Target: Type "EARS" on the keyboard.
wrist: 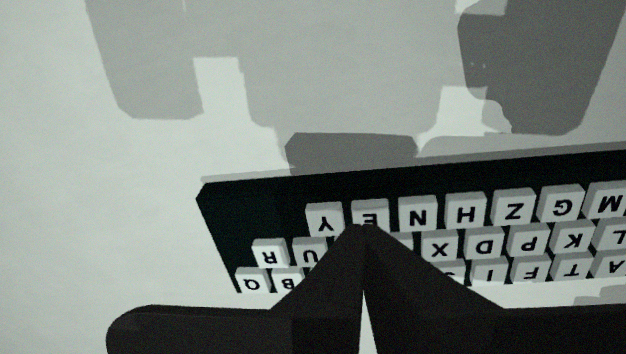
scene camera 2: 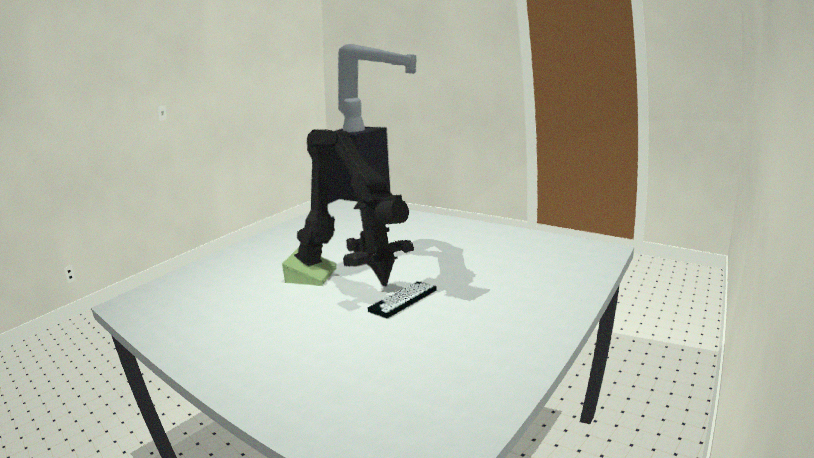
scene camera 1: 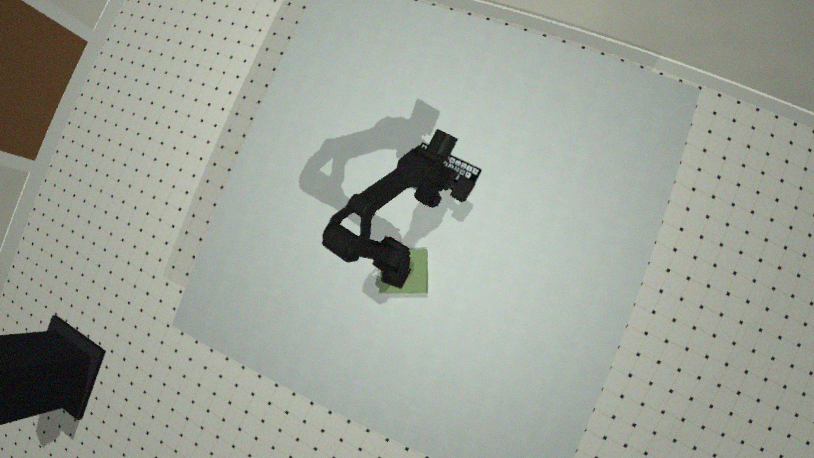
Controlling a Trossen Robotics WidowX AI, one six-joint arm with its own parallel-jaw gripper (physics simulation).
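Pixels of known places: gripper, fingertip midpoint: (wrist: 360,237) (scene camera 2: 384,286) (scene camera 1: 448,176); arm's base, origin of the base link: (scene camera 2: 307,258) (scene camera 1: 396,275).
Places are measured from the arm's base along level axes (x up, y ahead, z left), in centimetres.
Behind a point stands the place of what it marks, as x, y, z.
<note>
The black keyboard (scene camera 1: 467,169) {-2.7, 36.0, -6.6} (scene camera 2: 405,298) {-2.8, 36.8, -1.4} (wrist: 255,205) {-3.3, 31.9, -7.2} with white letter keys lies on the table; its letters appear upside down in the wrist view. My gripper (scene camera 2: 385,284) {-0.1, 31.4, -2.6} (wrist: 360,237) {-0.1, 31.4, -2.6} is shut and empty, pointing down. Its tips overlap the lower part of the E key (wrist: 370,207) {-2.7, 32.4, -2.4} in the wrist view and look slightly above the keyboard in scene camera 2. The R key (wrist: 269,253) {-2.7, 34.3, -7.2} is to the left, and the A key (wrist: 612,266) {-2.7, 37.5, 7.9} is at the right edge. The S key (wrist: 454,270) {-2.7, 36.5, 0.8} is partly hidden behind the right finger. Some keys are hidden by the fingers.
The arm's base stands on a green wedge block (scene camera 1: 419,273) {-0.1, 3.1, -5.9} (scene camera 2: 304,273) {-1.0, 5.4, -6.8} on the pale table (scene camera 1: 512,341) {-4.5, -4.2, -37.1} (scene camera 2: 318,353) {-4.5, 35.2, -32.3}. A grey arm (scene camera 2: 348,79) on a black pedestal (scene camera 2: 375,153) (scene camera 1: 45,370) stands beyond the table. Arm shadows fall around the keyboard.
</note>
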